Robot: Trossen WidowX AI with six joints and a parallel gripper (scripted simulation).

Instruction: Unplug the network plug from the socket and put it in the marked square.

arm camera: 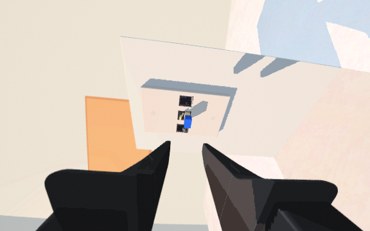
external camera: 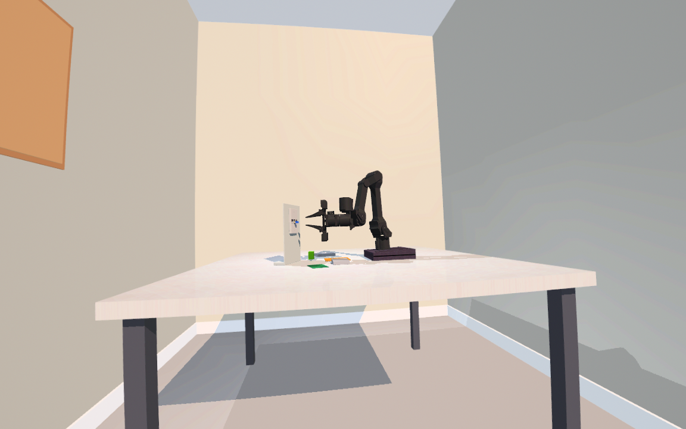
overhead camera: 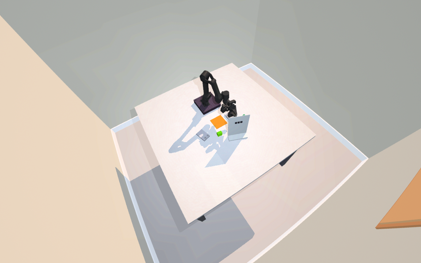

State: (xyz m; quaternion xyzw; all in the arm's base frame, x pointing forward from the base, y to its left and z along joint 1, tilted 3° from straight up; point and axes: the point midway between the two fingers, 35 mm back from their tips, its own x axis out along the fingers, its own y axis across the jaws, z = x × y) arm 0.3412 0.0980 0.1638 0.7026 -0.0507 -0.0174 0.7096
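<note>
The network plug lies 50 mm ahead of my gripper tip and 20 mm to the right of it. Round my gripper tip: green cube 170 mm below, 160 mm to the right, 20 mm behind; then upright panel 70 mm below, 70 mm ahead, 30 mm to the right; then green patch 190 mm below, 130 mm to the left, 50 mm behind.
</note>
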